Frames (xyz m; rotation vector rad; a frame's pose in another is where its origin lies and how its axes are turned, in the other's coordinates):
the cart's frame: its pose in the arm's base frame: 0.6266 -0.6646 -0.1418 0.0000 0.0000 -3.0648
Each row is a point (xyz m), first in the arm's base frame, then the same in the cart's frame.
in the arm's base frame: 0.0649 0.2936 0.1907
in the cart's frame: 0.4865 -0.9985 0.3325
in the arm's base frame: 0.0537 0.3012 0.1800
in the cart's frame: 0.4971 -1.0069 0.3218
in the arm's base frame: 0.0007 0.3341 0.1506
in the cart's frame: 0.5474 -1.0438 0.2924
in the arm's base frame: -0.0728 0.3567 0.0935
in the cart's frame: 0.6190 -1.0719 0.2353
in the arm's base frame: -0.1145 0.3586 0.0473
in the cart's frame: 0.6604 -1.0770 0.1891
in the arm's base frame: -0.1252 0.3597 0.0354
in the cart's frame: 0.6710 -1.0790 0.1772
